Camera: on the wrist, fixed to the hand. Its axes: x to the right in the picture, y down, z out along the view.
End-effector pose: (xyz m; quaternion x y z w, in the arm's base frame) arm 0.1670 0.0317 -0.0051 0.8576 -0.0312 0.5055 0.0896
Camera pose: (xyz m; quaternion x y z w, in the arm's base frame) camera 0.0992 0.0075 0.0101 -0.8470 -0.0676 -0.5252 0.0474
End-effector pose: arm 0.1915 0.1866 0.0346 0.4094 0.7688 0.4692 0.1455
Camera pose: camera 0.1846 0.1420 0.0927 0.4049 0.8454 0.3430 0.0607
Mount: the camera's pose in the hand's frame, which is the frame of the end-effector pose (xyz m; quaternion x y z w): -0.0206 0.0354 -0.0611 0.1671 0.0268 -0.0134 0.9855
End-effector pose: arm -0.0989 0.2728 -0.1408 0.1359 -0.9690 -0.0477 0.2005
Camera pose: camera -0.0648 0.3102 -0.0874 0.1817 -0.9558 0.1159 0.2002
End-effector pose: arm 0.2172 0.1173 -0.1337 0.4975 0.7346 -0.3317 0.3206
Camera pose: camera 0.2482 0.1660 -0.0881 0.5429 0.6838 -0.4406 0.2087
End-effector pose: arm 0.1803 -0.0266 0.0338 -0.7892 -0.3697 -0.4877 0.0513
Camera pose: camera 0.1528 -0.0901 0.0588 -0.7511 -0.4550 -0.4407 0.1858
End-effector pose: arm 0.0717 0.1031 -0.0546 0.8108 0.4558 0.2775 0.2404
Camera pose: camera 0.0434 0.0769 0.0080 0.8257 0.5129 0.2158 0.0929
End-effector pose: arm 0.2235 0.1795 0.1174 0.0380 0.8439 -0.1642 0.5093
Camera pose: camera 0.1898 0.2343 0.1530 0.1156 0.8184 -0.3086 0.4708
